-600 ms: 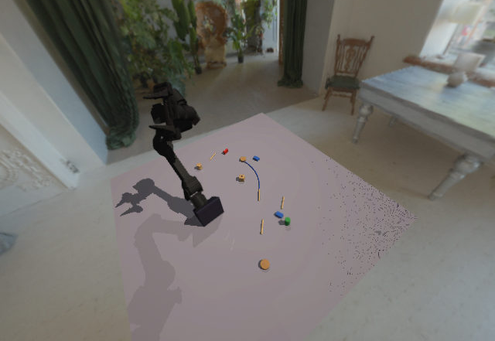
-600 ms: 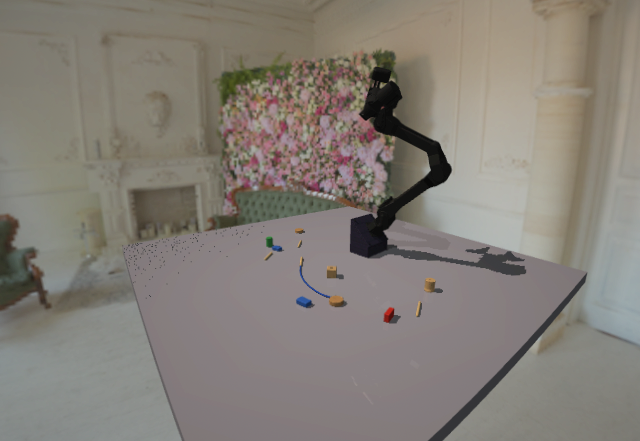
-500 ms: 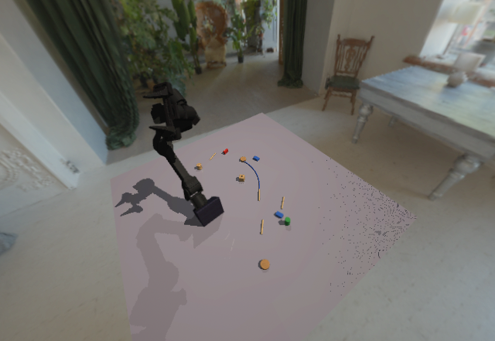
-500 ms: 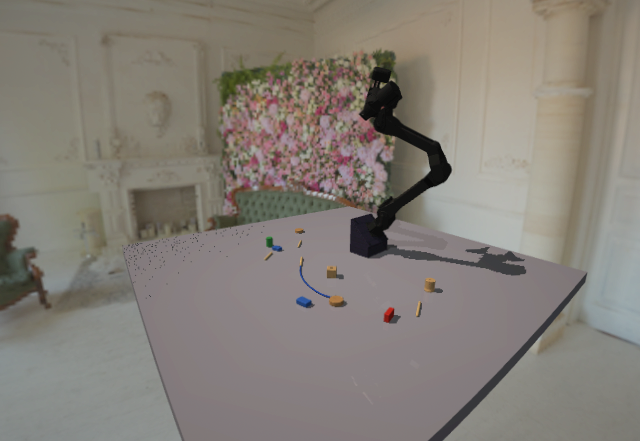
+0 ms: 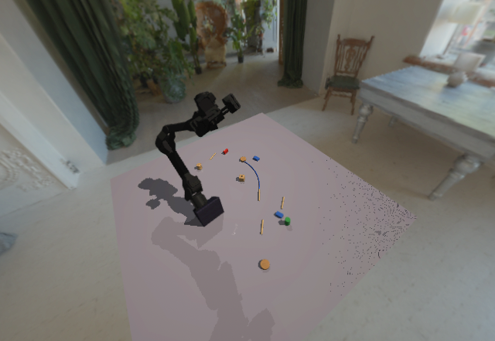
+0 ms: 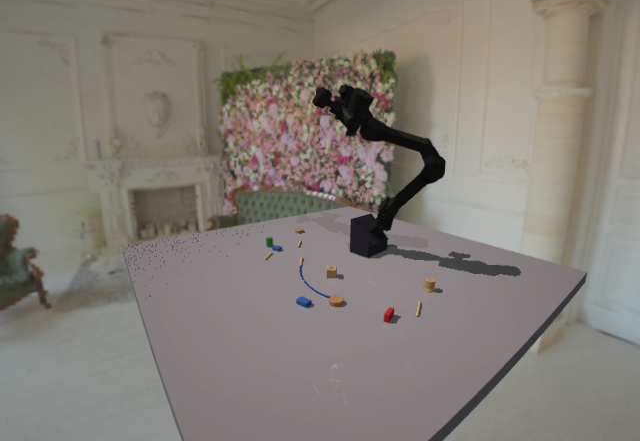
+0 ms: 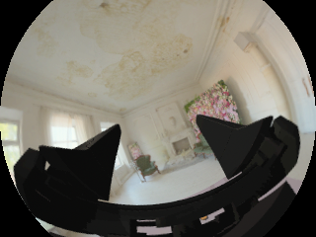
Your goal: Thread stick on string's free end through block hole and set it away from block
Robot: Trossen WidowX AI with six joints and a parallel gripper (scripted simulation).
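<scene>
Now: the wooden block 60 cm below my gripper tip, 20 cm to the left of it and 12 cm ahead of it. Round my gripper tip: wooden cylinder (59 cm below, 45 cm to the left, 7 cm behind); green cylinder (59 cm below, 18 cm to the right, 16 cm ahead); blue piece (60 cm below, 30 cm to the left, 29 cm ahead).
</scene>
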